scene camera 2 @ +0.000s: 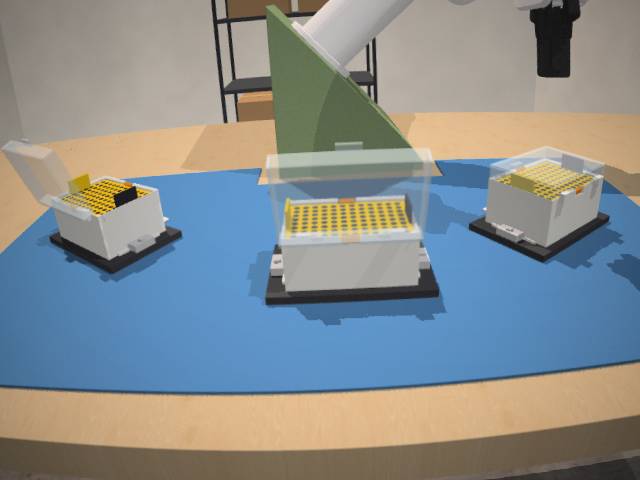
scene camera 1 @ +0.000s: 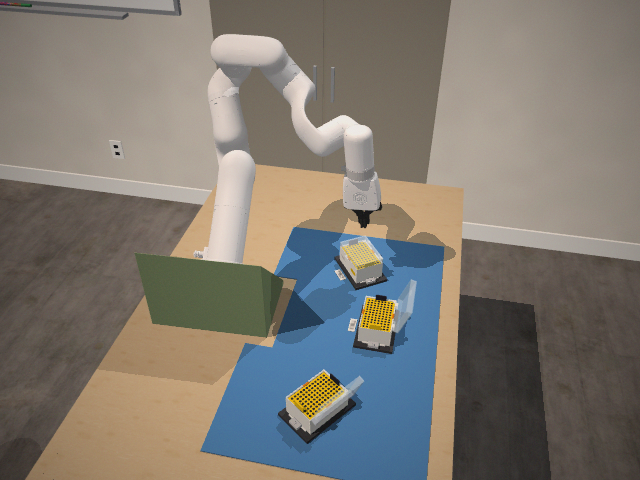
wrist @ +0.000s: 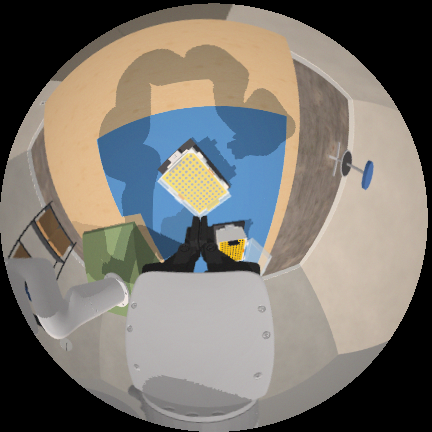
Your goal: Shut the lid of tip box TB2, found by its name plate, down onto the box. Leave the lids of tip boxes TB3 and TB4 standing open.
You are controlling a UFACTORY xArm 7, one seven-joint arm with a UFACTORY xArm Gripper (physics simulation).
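Seen in the pictures: gripper, fingertip midpoint: (scene camera 2: 553, 77) (scene camera 1: 364, 225) (wrist: 200, 224); arm's base, link origin: (scene camera 2: 318, 51) (scene camera 1: 223, 266) (wrist: 115, 289).
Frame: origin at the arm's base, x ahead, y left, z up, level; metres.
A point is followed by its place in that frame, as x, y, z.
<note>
The far tip box (scene camera 1: 364, 270) @(0.350, 0.199, -0.119) (scene camera 2: 516, 209) @(0.363, 0.209, -0.133) (wrist: 195, 182) @(0.332, 0.269, -0.093) has its clear lid (scene camera 1: 379, 250) @(0.381, 0.258, -0.092) (scene camera 2: 546, 155) @(0.301, 0.266, -0.093) lying level over its yellow tip rack, down on the box. The middle tip box (scene camera 1: 375, 336) @(0.416, -0.036, -0.134) (scene camera 2: 351, 266) @(0.456, 0.024, -0.139) (wrist: 231, 233) @(0.417, 0.084, -0.135) has its lid (scene camera 1: 406, 304) @(0.484, 0.042, -0.077) (scene camera 2: 348, 178) @(0.498, 0.023, -0.042) (wrist: 258, 254) @(0.487, 0.045, -0.067) standing open. The near tip box (scene camera 1: 315, 421) @(0.326, -0.348, -0.092) (scene camera 2: 85, 227) @(0.359, -0.271, -0.130) also has its lid (scene camera 1: 355, 386) @(0.402, -0.286, -0.028) (scene camera 2: 38, 165) @(0.404, -0.282, -0.039) standing open. My gripper (scene camera 1: 363, 225) @(0.335, 0.251, 0.006) (scene camera 2: 553, 75) @(0.335, 0.251, 0.006) (wrist: 200, 224) @(0.335, 0.251, 0.006) is shut and empty, above the far box and apart from its lid. The name plates are too small to read.
The boxes stand on black bases on a blue mat (scene camera 1: 392, 439) @(0.496, -0.304, -0.170) (scene camera 2: 206, 351) @(0.530, -0.097, -0.170) (wrist: 215, 117) @(0.387, 0.396, -0.170). A green wedge-shaped mount (scene camera 1: 206, 294) @(-0.023, -0.076, -0.035) (scene camera 2: 310, 103) @(0.125, -0.014, -0.061) (wrist: 107, 250) @(-0.011, 0.092, -0.102) stands at the arm's base, beside the mat. White cards (scene camera 1: 339, 274) @(0.272, 0.220, -0.168) (scene camera 1: 352, 324) @(0.346, 0.026, -0.168) lie beside the far and middle boxes.
</note>
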